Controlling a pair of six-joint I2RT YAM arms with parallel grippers.
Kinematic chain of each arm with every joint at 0, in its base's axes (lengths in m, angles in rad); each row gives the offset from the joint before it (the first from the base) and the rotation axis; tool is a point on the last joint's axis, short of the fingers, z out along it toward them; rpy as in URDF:
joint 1: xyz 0 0 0.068 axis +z
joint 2: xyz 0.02 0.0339 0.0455 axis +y
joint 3: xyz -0.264 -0.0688 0 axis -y
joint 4: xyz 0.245 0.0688 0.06 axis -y
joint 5: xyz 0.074 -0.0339 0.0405 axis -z
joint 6: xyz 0.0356 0 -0.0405 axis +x
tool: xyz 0 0 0 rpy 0 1.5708 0
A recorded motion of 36 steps. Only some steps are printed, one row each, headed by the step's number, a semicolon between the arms.
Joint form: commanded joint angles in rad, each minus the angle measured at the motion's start. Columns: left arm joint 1, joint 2, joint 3, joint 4, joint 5, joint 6; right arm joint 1, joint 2, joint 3, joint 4, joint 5, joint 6.
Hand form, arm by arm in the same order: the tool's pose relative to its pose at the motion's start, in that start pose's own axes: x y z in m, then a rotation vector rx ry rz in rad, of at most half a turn. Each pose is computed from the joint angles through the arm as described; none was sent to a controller.
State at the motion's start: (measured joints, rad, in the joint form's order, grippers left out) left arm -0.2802 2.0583 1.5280 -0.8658 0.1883 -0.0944; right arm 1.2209 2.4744 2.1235 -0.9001 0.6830 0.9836
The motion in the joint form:
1: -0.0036 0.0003 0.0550 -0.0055 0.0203 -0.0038; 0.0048 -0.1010 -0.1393 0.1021 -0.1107 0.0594
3: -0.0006 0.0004 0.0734 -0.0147 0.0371 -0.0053; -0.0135 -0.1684 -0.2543 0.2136 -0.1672 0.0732
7: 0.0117 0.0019 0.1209 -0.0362 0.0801 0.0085; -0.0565 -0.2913 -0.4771 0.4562 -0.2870 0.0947
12: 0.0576 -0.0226 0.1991 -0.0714 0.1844 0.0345; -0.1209 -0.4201 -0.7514 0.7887 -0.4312 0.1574
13: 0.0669 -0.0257 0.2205 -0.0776 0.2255 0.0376; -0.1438 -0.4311 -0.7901 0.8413 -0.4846 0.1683
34: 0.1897 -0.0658 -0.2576 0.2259 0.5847 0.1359; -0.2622 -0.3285 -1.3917 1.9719 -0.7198 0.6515
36: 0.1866 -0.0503 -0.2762 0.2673 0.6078 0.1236; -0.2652 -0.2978 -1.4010 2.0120 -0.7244 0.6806
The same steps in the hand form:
1: -0.0108 -0.0056 -0.0121 0.0255 -0.0453 0.0094; 0.0007 -0.0089 -0.0142 -0.1055 0.0666 0.0932
3: -0.0136 -0.0060 -0.0165 0.0426 -0.0531 0.0073; -0.0024 -0.0200 -0.0134 -0.1688 0.0865 0.1555
7: -0.0209 -0.0052 -0.0282 0.0847 -0.0759 0.0161; -0.0072 -0.0439 -0.0089 -0.3114 0.1174 0.2769
12: -0.0312 0.0039 -0.0613 0.1816 -0.1465 0.0222; -0.0080 -0.0788 0.0019 -0.4945 0.1382 0.4543
13: -0.0339 0.0049 -0.0691 0.2208 -0.1643 0.0255; -0.0091 -0.0861 0.0081 -0.5323 0.1632 0.4826
34: 0.0329 0.0588 0.0106 0.5492 -0.1031 -0.0189; 0.0698 -0.1664 0.0701 -0.9380 0.2657 1.0760
36: 0.0340 0.0588 0.0193 0.5730 -0.1058 -0.0237; 0.0762 -0.1684 0.0756 -0.9376 0.2820 1.1028

